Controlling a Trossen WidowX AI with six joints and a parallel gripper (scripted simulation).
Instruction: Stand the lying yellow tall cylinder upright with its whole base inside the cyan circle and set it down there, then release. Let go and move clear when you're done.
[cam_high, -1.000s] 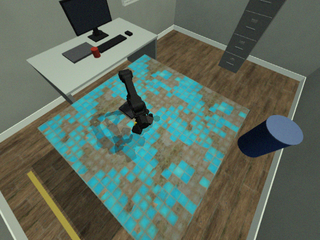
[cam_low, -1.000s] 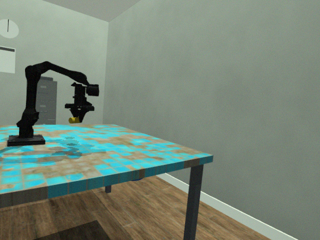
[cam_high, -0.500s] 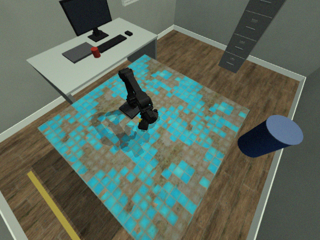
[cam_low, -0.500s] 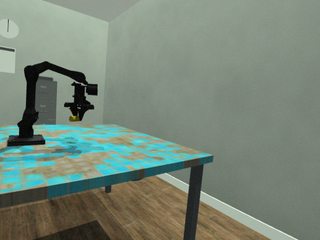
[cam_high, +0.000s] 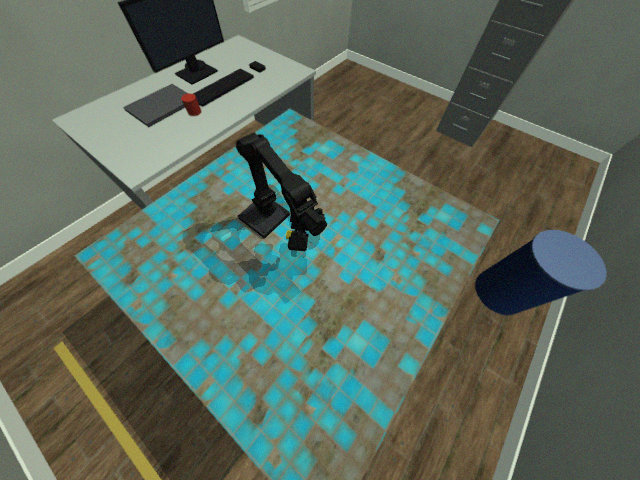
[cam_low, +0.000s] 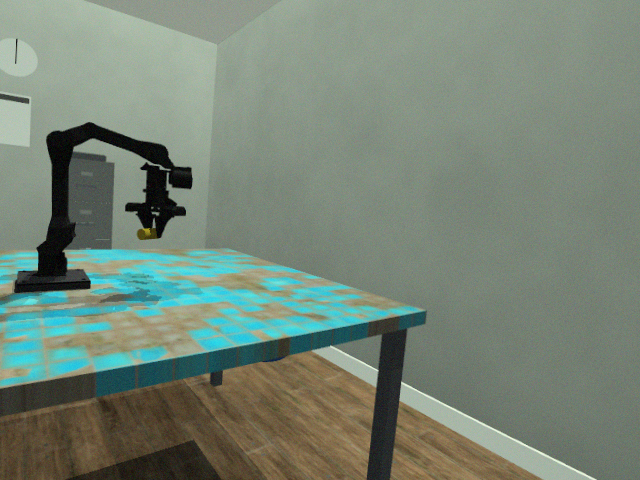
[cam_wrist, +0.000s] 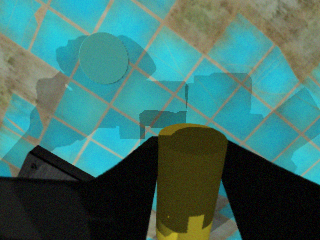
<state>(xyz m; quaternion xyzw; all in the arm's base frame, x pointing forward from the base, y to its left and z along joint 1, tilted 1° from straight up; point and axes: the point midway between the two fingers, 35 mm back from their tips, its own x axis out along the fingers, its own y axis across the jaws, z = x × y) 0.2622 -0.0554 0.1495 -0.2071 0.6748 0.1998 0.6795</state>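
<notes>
Now: the cyan circle 2 cm behind my hand, 9 cm to the left of it and 17 cm below it. The rest, counted from my hand: yellow cylinder 2 cm behind, 1 cm to the right, 2 cm below.
</notes>
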